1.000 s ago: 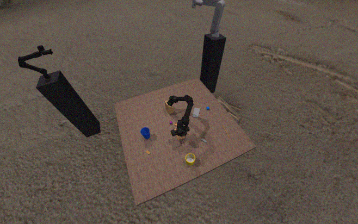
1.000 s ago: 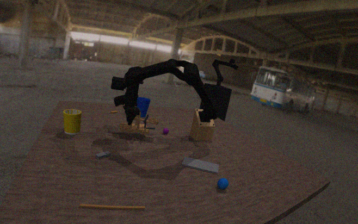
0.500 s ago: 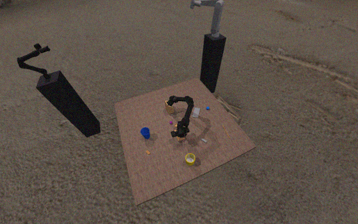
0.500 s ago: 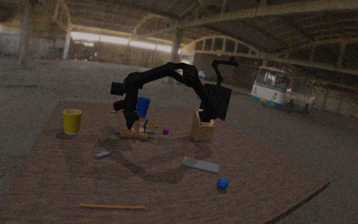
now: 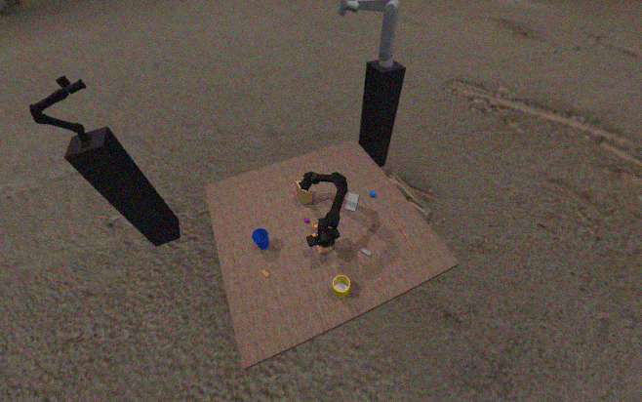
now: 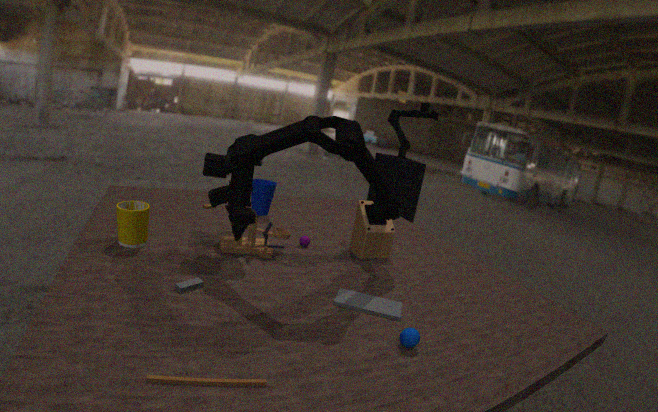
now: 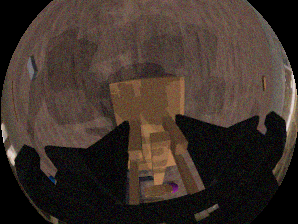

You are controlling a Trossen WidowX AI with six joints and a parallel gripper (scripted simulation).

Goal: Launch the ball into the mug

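My gripper tip is 22 cm past the small purple ball, 2 cm to the left of it and 2 cm above it. The rest, counted from my gripper tip: yellow mug 28 cm ahead, 3 cm to the right; small grey block 21 cm to the left, 14 cm ahead, 3 cm below; catapult 7 cm behind, 3 cm to the left, 2 cm above.
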